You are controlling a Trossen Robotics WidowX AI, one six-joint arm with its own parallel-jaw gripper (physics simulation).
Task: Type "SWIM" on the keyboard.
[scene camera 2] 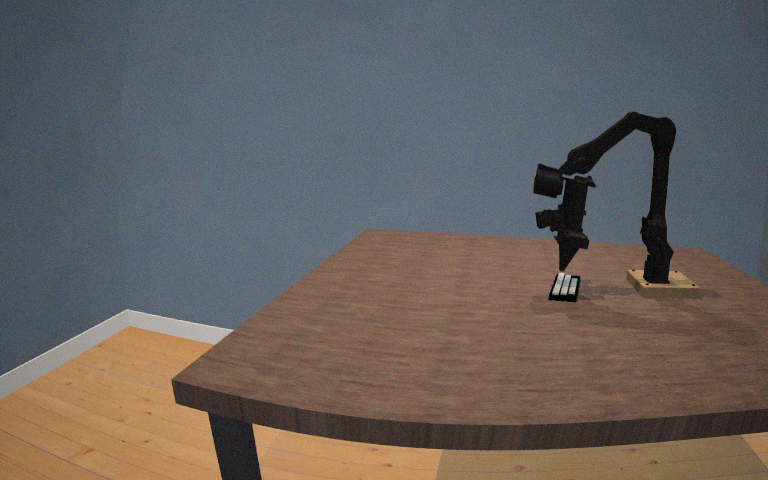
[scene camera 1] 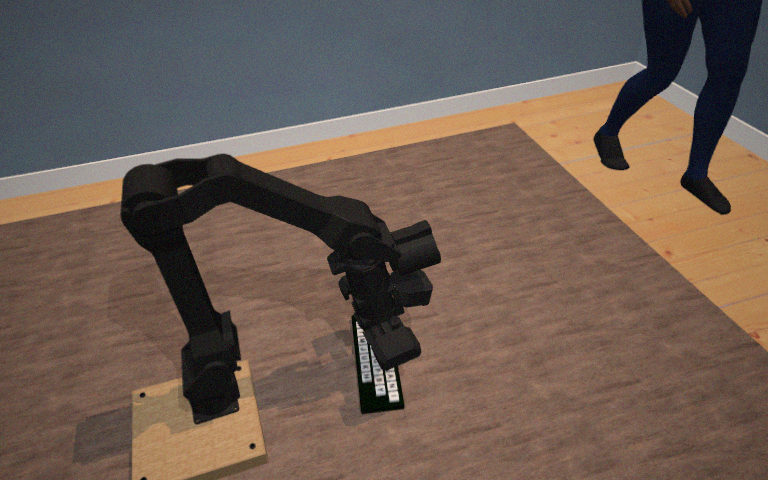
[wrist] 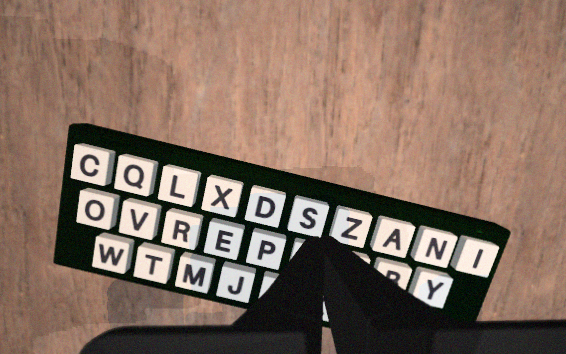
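Where they show: gripper, fingertip midpoint: (scene camera 2: 561, 270) (wrist: 319, 248); arm's base, link origin: (scene camera 2: 656, 280) (scene camera 1: 214, 400).
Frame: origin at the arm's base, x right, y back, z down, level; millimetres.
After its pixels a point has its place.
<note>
The dark green keyboard (scene camera 1: 382, 403) {z 15, x 87, y -235 mm} (scene camera 2: 565, 298) {z 19, x -99, y -272 mm} (wrist: 71, 246) {z 15, x -95, y -255 mm} lies flat on the table with three rows of white letter keys. In the wrist view, the S key (wrist: 308, 216) {z 10, x 11, y -273 mm} and I key (wrist: 477, 257) {z 10, x 84, y -256 mm} are in the top row, and the W key (wrist: 113, 253) {z 10, x -73, y -255 mm} and M key (wrist: 194, 274) {z 10, x -38, y -245 mm} are in the bottom row. My gripper (scene camera 2: 561, 269) {z -14, x 14, y -269 mm} (wrist: 319, 248) {z -14, x 14, y -269 mm} is shut and empty, pointing down over the keyboard. Its tips show just below the gap between S and Z in the wrist view; contact cannot be told. The fingers hide several middle- and bottom-row keys. In scene camera 1, the gripper body hides the tips.
The arm stands on a light wooden base (scene camera 1: 198, 447) {z 0, x 71, y 31 mm} (scene camera 2: 668, 290) {z 9, x -64, y 16 mm} beside the keyboard on the brown table (scene camera 1: 538, 339) {z 26, x 54, y -525 mm} (scene camera 2: 396, 350) {z 26, x -399, y -586 mm}. A person's legs (scene camera 1: 722, 96) show beyond the table at the upper right of scene camera 1.
</note>
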